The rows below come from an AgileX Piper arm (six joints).
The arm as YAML. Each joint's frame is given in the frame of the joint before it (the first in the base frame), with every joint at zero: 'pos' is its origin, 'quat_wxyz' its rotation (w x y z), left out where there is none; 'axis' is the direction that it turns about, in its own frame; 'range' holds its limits. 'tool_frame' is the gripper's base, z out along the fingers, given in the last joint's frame.
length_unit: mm
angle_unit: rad
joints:
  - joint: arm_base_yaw
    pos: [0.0, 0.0, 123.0]
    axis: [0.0, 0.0, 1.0]
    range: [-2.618, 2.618]
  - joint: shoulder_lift
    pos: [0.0, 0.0, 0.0]
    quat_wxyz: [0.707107, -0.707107, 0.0, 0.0]
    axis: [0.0, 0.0, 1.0]
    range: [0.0, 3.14]
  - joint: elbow
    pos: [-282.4, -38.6, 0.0]
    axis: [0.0, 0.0, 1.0]
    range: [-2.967, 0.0]
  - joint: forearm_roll
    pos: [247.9, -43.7, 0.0]
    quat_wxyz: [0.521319, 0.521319, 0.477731, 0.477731]
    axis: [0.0, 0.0, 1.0]
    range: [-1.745, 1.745]
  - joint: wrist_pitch
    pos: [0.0, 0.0, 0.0]
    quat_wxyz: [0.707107, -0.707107, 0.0, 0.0]
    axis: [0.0, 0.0, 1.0]
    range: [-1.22, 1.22]
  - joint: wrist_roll
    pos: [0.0, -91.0, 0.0]
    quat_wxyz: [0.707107, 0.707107, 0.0, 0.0]
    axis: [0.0, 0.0, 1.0]
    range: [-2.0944, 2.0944]
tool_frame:
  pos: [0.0, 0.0, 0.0]
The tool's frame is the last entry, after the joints.
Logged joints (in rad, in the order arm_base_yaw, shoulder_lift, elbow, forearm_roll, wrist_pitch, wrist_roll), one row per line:
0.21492, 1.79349, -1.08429, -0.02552, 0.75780, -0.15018
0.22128, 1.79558, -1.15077, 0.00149, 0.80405, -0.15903
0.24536, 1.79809, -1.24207, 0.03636, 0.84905, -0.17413
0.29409, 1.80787, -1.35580, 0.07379, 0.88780, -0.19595
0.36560, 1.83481, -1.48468, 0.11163, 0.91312, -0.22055
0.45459, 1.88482, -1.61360, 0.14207, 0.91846, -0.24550
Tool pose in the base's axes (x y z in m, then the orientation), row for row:
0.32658, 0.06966, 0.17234, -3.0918, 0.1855, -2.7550
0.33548, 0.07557, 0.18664, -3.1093, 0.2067, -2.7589
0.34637, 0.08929, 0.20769, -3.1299, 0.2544, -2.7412
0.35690, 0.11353, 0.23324, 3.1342, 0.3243, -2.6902
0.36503, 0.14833, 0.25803, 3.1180, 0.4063, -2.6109
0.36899, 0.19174, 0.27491, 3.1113, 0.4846, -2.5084
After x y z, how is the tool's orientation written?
As angles about the fixed x, y, z axes (roll, pitch, yaw), in radians.
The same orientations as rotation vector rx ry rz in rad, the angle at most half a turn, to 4 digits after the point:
-0.5600, 2.8964, -0.0194
-0.5529, 2.8800, 0.0114
-0.5725, 2.8321, 0.0569
-0.6338, 2.7529, 0.1136
-0.7276, 2.6520, 0.1799
-0.8438, 2.5435, 0.2448

